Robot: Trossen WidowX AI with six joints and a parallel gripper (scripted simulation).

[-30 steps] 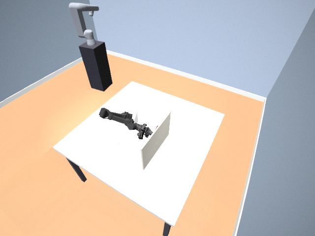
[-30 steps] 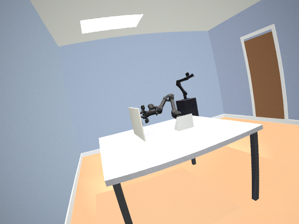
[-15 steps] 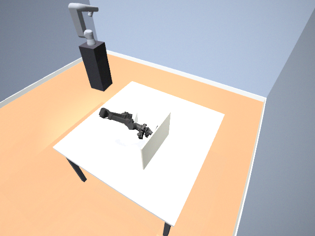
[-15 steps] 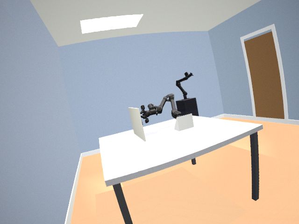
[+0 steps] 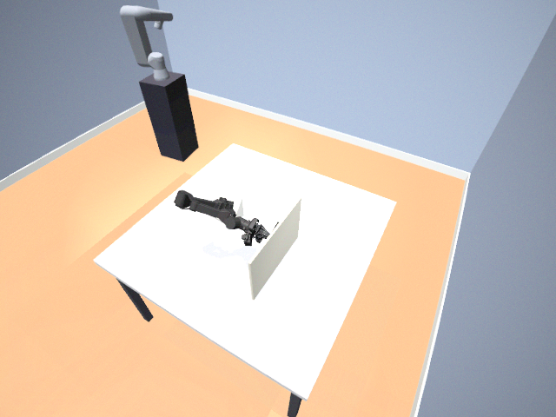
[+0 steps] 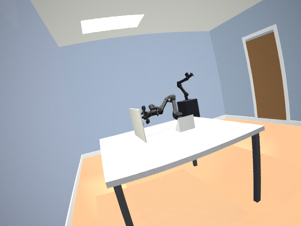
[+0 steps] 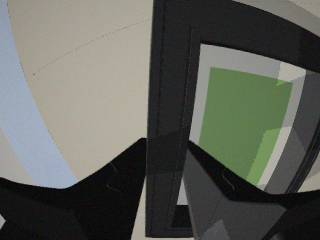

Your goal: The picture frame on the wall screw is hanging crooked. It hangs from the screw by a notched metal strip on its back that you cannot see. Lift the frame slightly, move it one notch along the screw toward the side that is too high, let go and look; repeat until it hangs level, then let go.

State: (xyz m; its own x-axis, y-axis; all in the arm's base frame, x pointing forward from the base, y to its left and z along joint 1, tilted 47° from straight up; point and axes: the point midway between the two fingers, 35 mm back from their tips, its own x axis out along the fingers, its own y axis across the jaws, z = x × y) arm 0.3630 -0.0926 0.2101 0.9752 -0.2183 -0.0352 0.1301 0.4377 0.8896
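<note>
The picture frame lies 5 cm below my gripper tip, 2 cm to the left of it and 1 cm ahead of it. Also, from my gripper tip: cream wall panel 7 cm below, 2 cm ahead.
</note>
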